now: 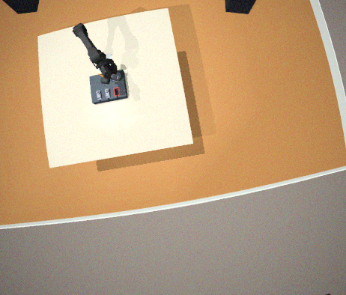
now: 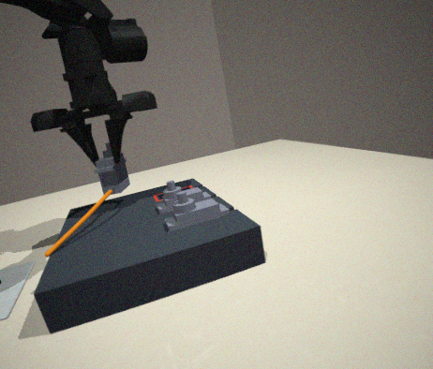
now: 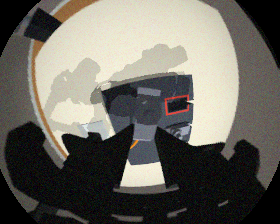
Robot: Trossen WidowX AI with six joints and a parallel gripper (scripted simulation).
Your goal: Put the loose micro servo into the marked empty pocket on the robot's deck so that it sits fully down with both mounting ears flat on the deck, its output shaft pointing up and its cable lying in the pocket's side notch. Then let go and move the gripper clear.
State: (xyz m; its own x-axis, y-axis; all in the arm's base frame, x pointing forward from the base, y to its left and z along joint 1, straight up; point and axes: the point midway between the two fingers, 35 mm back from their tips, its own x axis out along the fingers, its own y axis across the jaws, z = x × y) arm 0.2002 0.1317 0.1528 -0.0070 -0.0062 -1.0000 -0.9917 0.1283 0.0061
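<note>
Now: the dark deck 100 mm below my gripper tip and 70 mm to the right of it.
</note>
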